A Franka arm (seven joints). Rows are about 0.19 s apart.
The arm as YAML. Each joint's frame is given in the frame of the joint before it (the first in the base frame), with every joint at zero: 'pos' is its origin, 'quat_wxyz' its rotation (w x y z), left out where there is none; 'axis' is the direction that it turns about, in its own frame. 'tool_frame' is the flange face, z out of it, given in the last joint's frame.
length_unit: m
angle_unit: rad
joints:
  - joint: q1
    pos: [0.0, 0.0, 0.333]
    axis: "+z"
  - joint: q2
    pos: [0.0, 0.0, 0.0]
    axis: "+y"
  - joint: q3
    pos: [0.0, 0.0, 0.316]
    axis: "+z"
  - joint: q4
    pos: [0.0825, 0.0, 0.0]
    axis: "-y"
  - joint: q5
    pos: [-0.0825, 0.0, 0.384]
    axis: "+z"
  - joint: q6
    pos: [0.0, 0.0, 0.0]
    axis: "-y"
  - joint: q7
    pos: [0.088, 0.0, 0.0]
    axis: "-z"
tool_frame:
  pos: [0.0, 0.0, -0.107]
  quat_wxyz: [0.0, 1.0, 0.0, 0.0]
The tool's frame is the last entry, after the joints.
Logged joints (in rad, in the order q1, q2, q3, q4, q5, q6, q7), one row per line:
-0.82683 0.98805 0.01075 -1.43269 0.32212 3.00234 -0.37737
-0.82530 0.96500 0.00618 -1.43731 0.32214 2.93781 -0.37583
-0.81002 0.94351 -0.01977 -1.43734 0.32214 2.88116 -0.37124
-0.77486 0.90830 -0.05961 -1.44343 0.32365 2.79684 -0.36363
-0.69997 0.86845 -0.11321 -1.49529 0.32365 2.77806 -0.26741
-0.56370 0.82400 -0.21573 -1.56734 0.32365 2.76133 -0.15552
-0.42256 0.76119 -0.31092 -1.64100 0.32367 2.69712 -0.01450
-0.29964 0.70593 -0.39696 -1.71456 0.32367 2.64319 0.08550
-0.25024 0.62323 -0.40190 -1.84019 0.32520 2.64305 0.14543
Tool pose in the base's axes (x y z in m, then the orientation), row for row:
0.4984 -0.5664 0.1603 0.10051 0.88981 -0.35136 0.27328
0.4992 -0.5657 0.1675 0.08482 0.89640 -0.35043 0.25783
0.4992 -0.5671 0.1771 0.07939 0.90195 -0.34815 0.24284
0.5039 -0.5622 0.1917 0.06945 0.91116 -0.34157 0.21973
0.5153 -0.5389 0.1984 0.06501 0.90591 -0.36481 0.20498
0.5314 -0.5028 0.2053 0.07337 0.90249 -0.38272 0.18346
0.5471 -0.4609 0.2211 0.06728 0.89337 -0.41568 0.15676
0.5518 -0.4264 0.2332 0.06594 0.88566 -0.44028 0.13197
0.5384 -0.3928 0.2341 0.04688 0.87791 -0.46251 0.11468
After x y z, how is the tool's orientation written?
As a quaternion, w x y z.
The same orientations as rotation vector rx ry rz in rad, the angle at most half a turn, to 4 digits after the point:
2.6296 -1.0383 0.8076
2.6735 -1.0452 0.7690
2.6987 -1.0417 0.7266
2.7425 -1.0281 0.6614
2.7339 -1.1009 0.6186
2.7100 -1.1492 0.5509
2.6924 -1.2528 0.4724
2.6713 -1.3280 0.3980
2.6786 -1.4112 0.3499

